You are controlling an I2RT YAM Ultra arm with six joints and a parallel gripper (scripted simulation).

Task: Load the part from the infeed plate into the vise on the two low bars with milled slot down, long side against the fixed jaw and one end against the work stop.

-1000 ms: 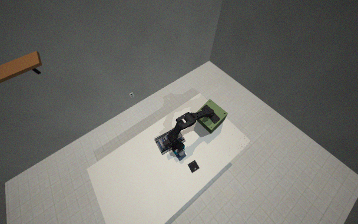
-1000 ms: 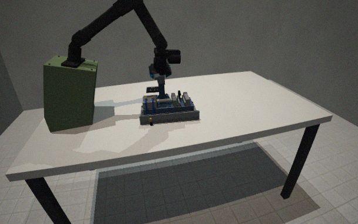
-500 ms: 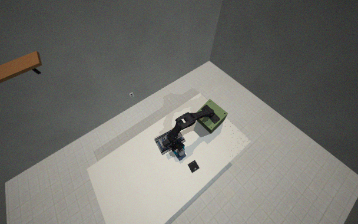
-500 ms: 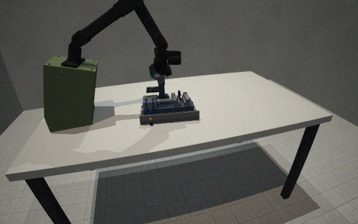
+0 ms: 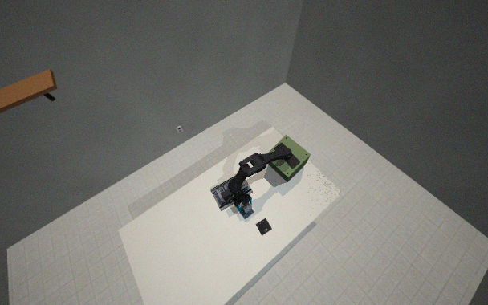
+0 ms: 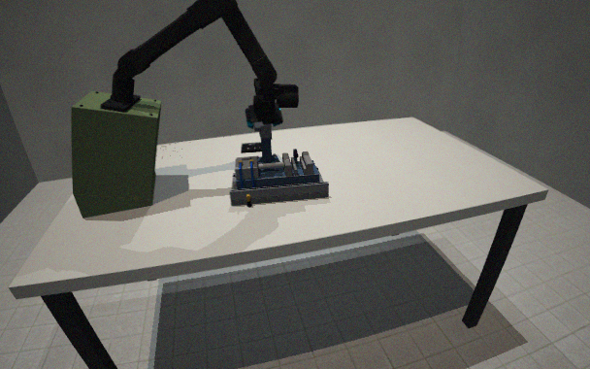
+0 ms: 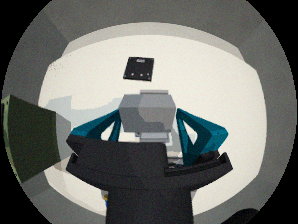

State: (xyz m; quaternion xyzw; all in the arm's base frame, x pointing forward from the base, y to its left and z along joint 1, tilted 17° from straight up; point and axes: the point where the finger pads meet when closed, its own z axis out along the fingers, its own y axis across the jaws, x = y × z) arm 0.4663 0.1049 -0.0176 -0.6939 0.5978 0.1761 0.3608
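The grey block part lies 1 cm to the left of my hand. Round my hand: cylinder rod (19 cm to the right, 7 cm below); then air cylinder (8 cm behind, 19 cm to the right, 7 cm below); then vise (1 cm ahead, 19 cm to the right, 11 cm below).
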